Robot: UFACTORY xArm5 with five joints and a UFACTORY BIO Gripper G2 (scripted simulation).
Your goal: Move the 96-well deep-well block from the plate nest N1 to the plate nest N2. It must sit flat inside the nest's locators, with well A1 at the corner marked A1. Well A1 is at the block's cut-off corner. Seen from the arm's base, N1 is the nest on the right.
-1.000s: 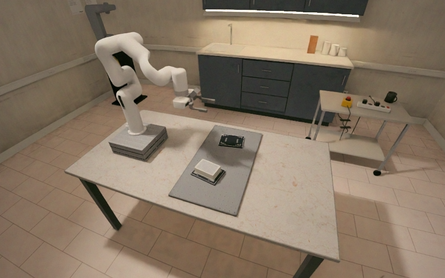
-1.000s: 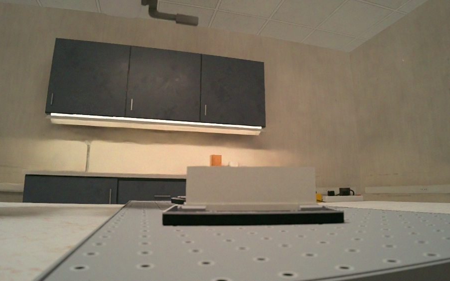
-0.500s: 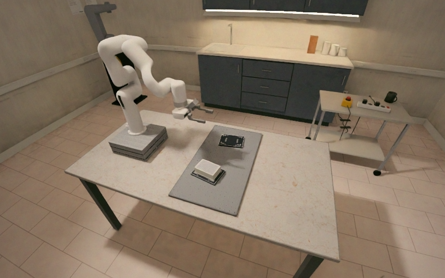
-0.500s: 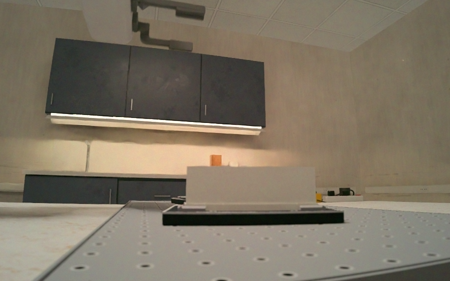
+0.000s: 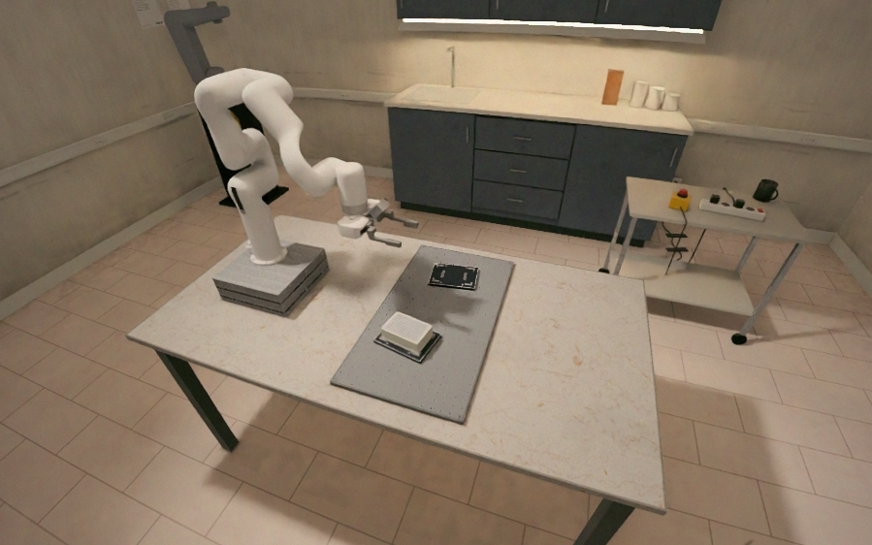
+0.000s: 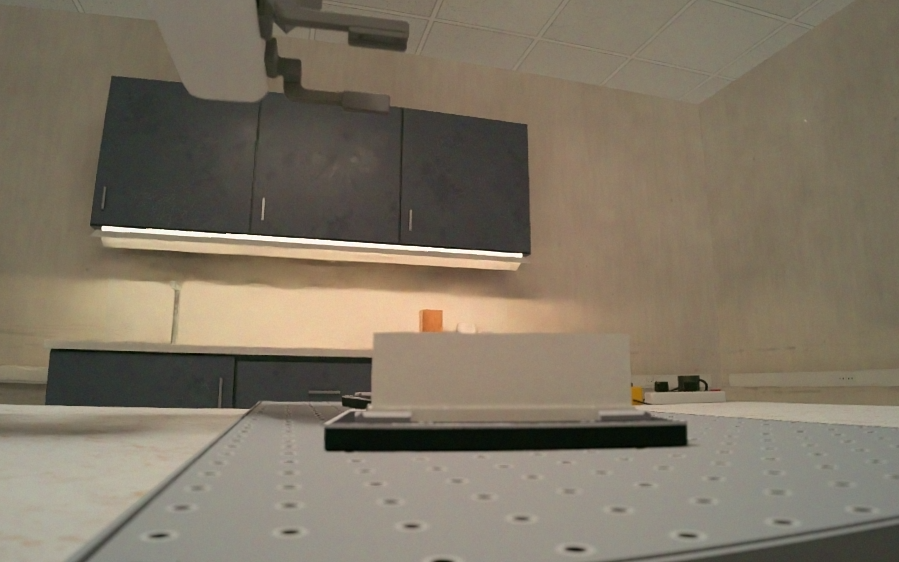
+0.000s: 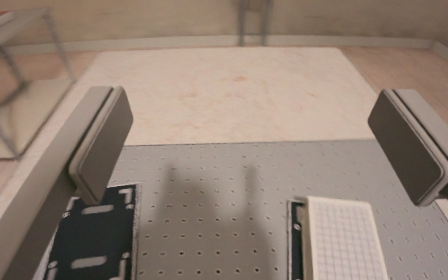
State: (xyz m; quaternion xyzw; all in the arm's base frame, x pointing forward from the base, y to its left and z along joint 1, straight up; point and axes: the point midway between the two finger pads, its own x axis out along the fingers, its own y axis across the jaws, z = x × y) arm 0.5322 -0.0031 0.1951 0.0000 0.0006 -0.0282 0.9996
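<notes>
The white 96-well deep-well block is 25 cm below my hand, 13 cm to the right of it and 5 cm ahead of it. Round my hand: A1 mark 27 cm below, 24 cm to the left, 1 cm ahead; black plate nest 27 cm below, 13 cm to the right, 5 cm ahead.
</notes>
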